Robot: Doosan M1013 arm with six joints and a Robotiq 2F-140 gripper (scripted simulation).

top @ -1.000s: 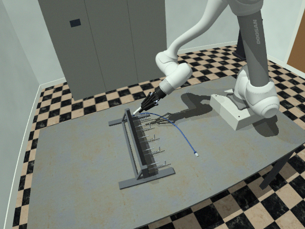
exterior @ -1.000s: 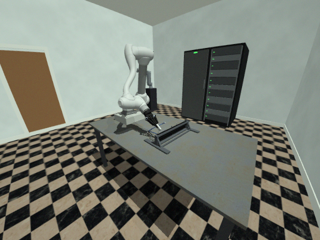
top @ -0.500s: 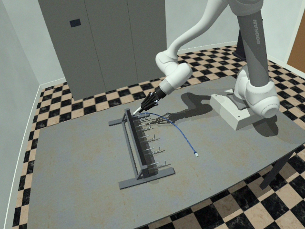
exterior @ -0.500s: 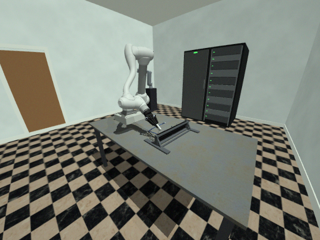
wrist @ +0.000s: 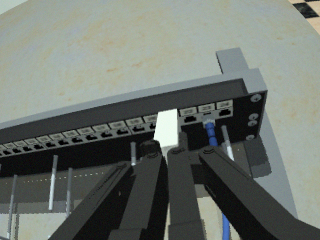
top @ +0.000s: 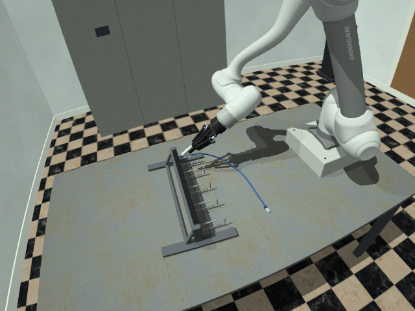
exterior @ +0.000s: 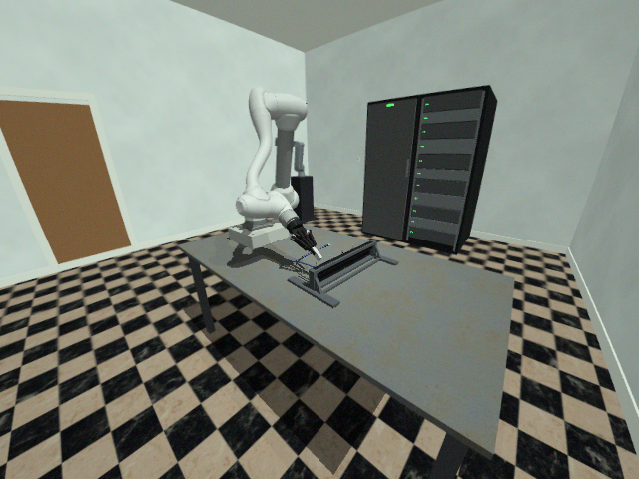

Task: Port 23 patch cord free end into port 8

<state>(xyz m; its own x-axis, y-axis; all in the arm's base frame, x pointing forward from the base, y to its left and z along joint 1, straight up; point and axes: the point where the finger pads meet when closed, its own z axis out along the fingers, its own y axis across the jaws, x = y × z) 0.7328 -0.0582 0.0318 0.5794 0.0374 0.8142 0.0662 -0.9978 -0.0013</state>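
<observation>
My gripper is now 33 cm to the right of the free-end plug, 26 cm past it and 12 cm above it.
</observation>
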